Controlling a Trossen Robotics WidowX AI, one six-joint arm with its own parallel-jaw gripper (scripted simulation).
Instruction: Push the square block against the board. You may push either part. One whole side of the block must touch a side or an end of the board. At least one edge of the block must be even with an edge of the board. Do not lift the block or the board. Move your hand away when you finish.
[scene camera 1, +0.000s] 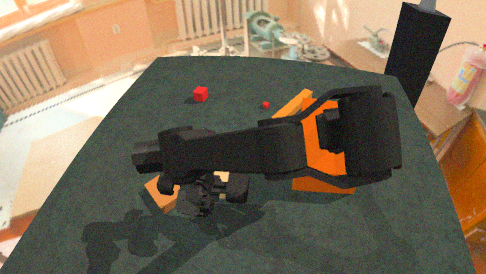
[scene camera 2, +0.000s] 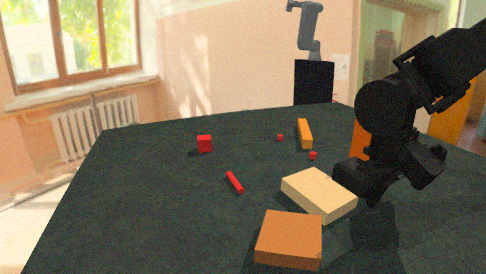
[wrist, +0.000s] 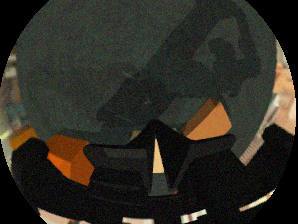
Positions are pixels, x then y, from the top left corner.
gripper: scene camera 1 208, 204; scene camera 2; wrist
same spot on gripper: (scene camera 2: 390, 176) = (wrist: 149, 160)
